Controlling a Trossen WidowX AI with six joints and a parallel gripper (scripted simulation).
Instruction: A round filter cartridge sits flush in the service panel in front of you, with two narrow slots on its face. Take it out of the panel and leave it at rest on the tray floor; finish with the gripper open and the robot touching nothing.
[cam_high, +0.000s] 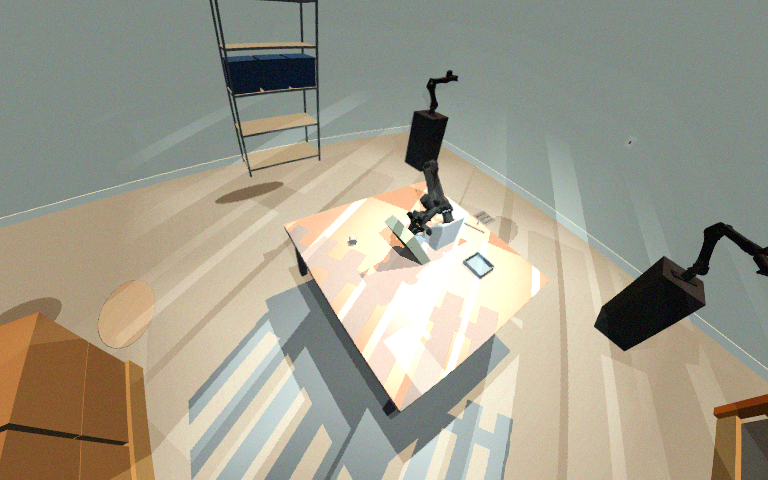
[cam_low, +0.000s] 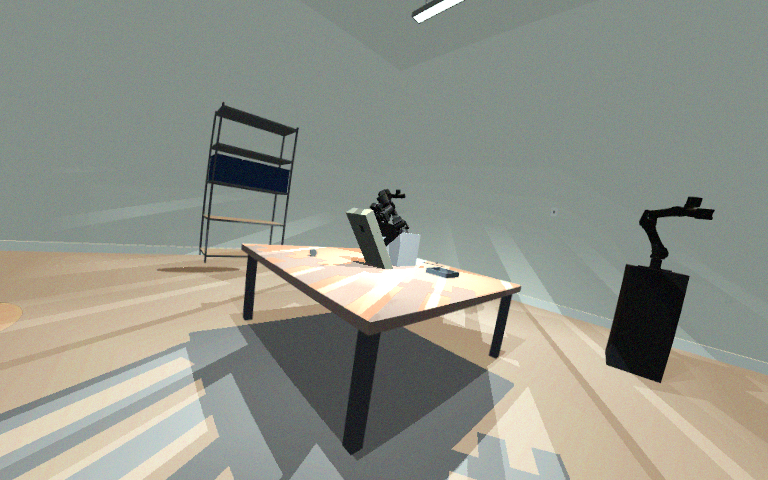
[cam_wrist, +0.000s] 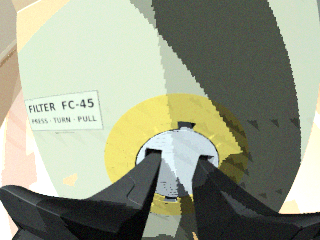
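Right now the round grey filter cartridge is 10 mm below my gripper tip and 10 mm ahead of it. From my gripper tip the other things lie so: service panel (80 mm below, 40 mm behind); dark tray (400 mm behind, 310 mm to the left, 230 mm below).
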